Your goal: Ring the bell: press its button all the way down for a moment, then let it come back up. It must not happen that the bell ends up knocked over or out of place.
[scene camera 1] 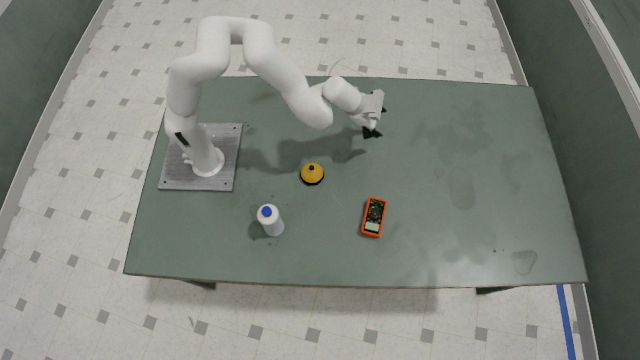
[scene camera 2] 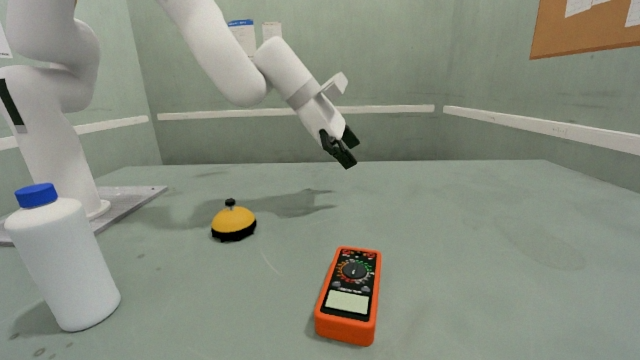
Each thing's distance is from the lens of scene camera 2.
bell [scene camera 2: 234, 224]: 0.46 m
white bottle [scene camera 2: 53, 236]: 0.36 m
The marked spots on the white bottle and the bell are 0.23 m apart.
